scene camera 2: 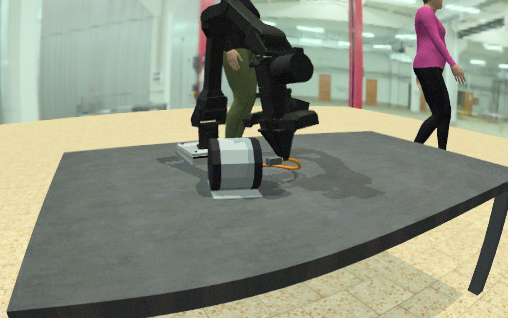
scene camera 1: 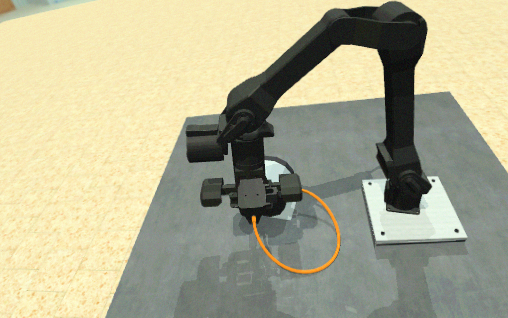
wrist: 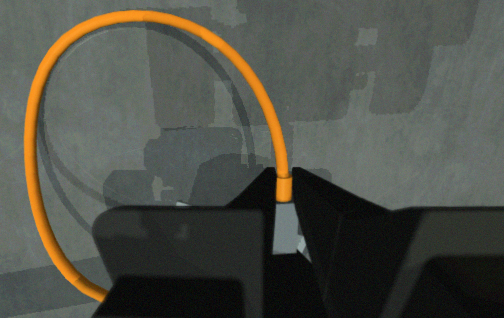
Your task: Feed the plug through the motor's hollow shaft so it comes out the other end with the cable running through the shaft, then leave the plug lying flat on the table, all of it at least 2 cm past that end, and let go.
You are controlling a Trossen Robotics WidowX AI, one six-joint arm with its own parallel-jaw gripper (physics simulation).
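Places are measured from the arm's base along level axes (x ahead, y left, z up), in millimetres.
Pixels of known places: gripper, fingertip midpoint: (scene camera 2: pixel 284 160) (scene camera 1: pixel 254 222) (wrist: pixel 282 175); arm's base, link origin: (scene camera 1: pixel 402 201).
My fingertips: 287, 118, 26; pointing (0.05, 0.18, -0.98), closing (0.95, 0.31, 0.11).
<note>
Ahead of a thing's pixels: the offset from my fingertips to its top centre, as dx, dy, dz. Level surfaces: height alone.
The motor {-3, -107, +46} (scene camera 1: pixel 276 171) (scene camera 2: pixel 235 162) is a pale grey cylinder with black end rings, lying on its side on a flat pale base. The arm hides much of it in scene camera 1. My gripper (scene camera 1: pixel 253 219) (scene camera 2: pixel 286 157) (wrist: pixel 282 175) points down and is shut on the plug {+8, -26, +8} (scene camera 2: pixel 273 161) (wrist: pixel 285 227), a small grey block, held level above the table. In scene camera 2 the plug sticks out of the fingers towards the motor's right end ring, with a small gap in that view. The orange cable (scene camera 1: pixel 339 235) (scene camera 2: pixel 300 164) (wrist: pixel 32 135) loops from the plug's back. The shaft opening is hidden.
The grey table {dz -56} (scene camera 1: pixel 400 280) (scene camera 2: pixel 150 240) carries the arm's white base plate (scene camera 1: pixel 372 220) (scene camera 2: pixel 185 150), to the right of the motor in scene camera 1. The cable loop spreads between the gripper and that plate, then passes out of sight behind the gripper's side.
</note>
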